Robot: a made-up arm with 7 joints.
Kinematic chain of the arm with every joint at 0, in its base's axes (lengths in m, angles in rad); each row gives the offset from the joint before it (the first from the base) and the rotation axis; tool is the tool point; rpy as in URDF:
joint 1: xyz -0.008 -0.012 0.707 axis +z
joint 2: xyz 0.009 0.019 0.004 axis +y
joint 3: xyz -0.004 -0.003 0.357 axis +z
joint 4: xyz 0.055 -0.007 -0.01 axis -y
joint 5: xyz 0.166 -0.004 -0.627 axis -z
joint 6: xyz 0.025 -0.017 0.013 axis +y
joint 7: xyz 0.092 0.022 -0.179 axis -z
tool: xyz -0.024 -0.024 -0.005 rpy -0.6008 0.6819 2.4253
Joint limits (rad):
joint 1: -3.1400..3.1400
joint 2: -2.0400..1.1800
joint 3: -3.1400..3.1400
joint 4: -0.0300..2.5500
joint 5: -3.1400..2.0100
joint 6: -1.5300..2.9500
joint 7: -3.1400..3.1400
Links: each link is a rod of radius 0.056 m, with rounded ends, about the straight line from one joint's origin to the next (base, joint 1, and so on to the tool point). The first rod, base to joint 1, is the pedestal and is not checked.
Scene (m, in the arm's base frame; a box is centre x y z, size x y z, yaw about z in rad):
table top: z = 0
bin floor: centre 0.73 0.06 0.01 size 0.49 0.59 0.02 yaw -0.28
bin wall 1: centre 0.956 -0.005 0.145 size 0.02 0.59 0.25 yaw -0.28
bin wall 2: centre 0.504 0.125 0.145 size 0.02 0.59 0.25 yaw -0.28
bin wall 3: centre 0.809 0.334 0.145 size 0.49 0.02 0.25 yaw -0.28
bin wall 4: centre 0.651 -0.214 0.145 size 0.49 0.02 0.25 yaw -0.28
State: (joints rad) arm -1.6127 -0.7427 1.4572 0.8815 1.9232 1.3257 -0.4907
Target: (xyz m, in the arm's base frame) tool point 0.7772 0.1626 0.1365
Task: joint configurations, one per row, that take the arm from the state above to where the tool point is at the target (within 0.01 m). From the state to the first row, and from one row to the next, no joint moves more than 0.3 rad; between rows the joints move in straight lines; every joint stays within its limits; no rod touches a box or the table.
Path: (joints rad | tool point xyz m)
1: -1.7327 -1.0361 1.6944 1.1012 1.9521 1.2485 -0.5218 | 0.8267 0.1052 0.6128
2: -1.8528 -1.3295 1.9316 1.3208 1.9811 1.1714 -0.5529 | 0.8426 0.1719 0.4064
3: -1.9728 -1.6228 2.1688 1.5405 2.0100 1.0942 -0.5839 | 0.7772 0.1626 0.1365

